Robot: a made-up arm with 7 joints. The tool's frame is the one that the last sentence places. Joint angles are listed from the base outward.
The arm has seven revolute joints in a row. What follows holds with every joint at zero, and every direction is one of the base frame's. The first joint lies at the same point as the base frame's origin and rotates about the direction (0.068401, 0.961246, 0.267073), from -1.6 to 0.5 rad. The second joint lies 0.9 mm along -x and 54.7 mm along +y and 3.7 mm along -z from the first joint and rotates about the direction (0.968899, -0.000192, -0.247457), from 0 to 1.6 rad. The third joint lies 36.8 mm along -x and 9 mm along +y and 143.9 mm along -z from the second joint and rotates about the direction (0.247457, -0.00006, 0.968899), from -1.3 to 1.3 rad. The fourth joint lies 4.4 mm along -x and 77.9 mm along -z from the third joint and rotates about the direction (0.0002, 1, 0.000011), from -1.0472 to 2.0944 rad. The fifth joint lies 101 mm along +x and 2 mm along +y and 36.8 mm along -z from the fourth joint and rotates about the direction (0.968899, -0.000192, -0.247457), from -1.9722 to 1.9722 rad. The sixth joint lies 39.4 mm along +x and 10.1 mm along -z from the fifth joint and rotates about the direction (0.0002, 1, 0.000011), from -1.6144 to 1.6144 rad. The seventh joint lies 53.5 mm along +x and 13.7 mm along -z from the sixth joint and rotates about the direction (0.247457, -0.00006, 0.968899), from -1.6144 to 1.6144 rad. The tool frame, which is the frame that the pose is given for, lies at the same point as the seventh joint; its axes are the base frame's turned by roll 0, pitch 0.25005 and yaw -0.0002 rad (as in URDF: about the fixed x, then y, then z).
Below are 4 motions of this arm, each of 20 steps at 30 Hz.
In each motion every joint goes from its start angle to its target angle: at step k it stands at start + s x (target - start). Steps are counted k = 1, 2, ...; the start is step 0. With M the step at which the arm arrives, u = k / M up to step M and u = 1 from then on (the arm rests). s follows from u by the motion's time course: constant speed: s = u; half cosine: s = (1 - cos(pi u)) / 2; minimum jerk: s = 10 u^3 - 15 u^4 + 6 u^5.
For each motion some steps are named. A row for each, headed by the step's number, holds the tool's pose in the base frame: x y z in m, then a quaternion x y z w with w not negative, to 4 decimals.
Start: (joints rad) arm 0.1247 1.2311 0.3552 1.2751 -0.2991 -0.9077 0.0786
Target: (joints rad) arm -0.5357 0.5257 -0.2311 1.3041 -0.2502 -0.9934 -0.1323
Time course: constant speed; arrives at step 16
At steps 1, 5, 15, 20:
1: 0.0410 0.4379 -0.1203 0.4996 0.1043 0.2862 0.8109
5: 0.0702 0.4032 -0.1920 0.4182 0.1121 0.2247 0.8730
15: 0.2013 0.2418 -0.2988 0.2327 0.0370 -0.0332 0.9713
20: 0.2155 0.2209 -0.3017 0.2178 0.0226 -0.0652 0.9736

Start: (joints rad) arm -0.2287 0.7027 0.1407 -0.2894 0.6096 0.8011 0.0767
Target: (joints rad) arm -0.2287 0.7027 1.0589 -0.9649 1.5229 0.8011 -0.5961
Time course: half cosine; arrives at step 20
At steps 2, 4, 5, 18, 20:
2: 0.2094 0.2280 -0.1283 0.5516 0.1355 0.3010 0.7660
4: 0.2040 0.2327 -0.1107 0.5573 0.1172 0.3268 0.7542
5: 0.1992 0.2357 -0.0984 0.5612 0.1050 0.3460 0.7445
18: 0.0470 0.2166 0.0251 0.5338 0.0226 0.7074 0.4628
20: 0.0422 0.2138 0.0259 0.5289 0.0227 0.7180 0.4520

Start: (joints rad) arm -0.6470 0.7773 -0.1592 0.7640 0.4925 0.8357 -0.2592
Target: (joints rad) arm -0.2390 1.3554 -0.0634 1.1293 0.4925 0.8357 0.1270
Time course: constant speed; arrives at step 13
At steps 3, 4, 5, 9, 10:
3: 0.2194 0.3478 -0.1938 0.4980 0.5880 0.2537 0.5847
4: 0.2042 0.3637 -0.1869 0.5097 0.5966 0.2794 0.5534
5: 0.1890 0.3786 -0.1786 0.5214 0.6036 0.3040 0.5209
9: 0.1308 0.4276 -0.1330 0.5670 0.6163 0.3910 0.3819
10: 0.1174 0.4370 -0.1187 0.5779 0.6156 0.4098 0.3453

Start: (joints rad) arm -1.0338 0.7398 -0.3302 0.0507 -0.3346 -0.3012 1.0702
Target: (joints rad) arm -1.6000 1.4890 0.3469 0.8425 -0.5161 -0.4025 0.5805
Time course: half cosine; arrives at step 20
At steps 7, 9, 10, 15, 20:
7: 0.3308 0.1728 0.0778 0.0057 -0.5228 0.3449 0.7795
9: 0.3119 0.2187 0.1230 0.0103 -0.5511 0.3934 0.7358
10: 0.2966 0.2420 0.1451 0.0074 -0.5647 0.4182 0.7115
15: 0.1908 0.3351 0.2156 -0.0491 -0.6178 0.5153 0.5919
20: 0.1365 0.3659 0.2259 -0.0899 -0.6368 0.5441 0.5388

